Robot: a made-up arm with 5 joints.
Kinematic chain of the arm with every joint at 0, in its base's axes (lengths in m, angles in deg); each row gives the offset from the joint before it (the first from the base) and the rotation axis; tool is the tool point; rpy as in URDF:
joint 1: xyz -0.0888 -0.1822 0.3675 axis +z
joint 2: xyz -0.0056 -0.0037 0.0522 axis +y
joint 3: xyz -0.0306 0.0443 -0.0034 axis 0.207 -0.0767 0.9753
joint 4: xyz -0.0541 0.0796 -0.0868 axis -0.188 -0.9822 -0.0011
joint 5: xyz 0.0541 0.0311 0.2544 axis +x
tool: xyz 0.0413 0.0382 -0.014 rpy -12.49 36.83 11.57
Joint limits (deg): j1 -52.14..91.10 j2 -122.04..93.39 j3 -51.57..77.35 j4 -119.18..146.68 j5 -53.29..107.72
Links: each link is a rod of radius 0.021 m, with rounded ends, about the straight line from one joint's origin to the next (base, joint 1, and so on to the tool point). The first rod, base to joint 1, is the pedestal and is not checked.
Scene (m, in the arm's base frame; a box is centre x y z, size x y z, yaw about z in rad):
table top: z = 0
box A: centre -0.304 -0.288 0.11 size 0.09 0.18 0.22 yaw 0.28
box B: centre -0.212 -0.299 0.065 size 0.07 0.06 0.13 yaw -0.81
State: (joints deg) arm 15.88 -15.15 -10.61 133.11 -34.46
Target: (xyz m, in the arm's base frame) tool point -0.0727 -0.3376 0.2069
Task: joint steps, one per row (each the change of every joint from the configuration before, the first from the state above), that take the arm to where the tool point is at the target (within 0.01 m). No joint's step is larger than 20 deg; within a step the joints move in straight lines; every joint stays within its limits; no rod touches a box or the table.
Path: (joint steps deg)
1: 15.58 -3.04 -6.75 -15.76 8.58
2: 15.57 -3.03 -6.75 -15.75 8.58
3: 15.58 -3.04 -6.76 -15.76 8.59
4: 15.57 -3.03 -6.75 -15.76 8.58
5: 2.15 -3.21 19.16 -7.87 -8.66
6: 2.16 -3.20 19.17 -7.88 -8.66
7: 2.15 -3.21 19.16 -7.88 -8.66
8: 2.15 -3.21 19.16 -7.88 -8.66
9: 2.16 -3.20 19.16 -7.88 -8.66
10: 2.15 -3.21 19.16 -7.87 -8.66
11: -13.60 -12.42 0.00 11.16 -0.40
12: -13.60 -12.42 0.00 11.16 -0.40
13: -13.61 -12.42 0.00 11.16 -0.40

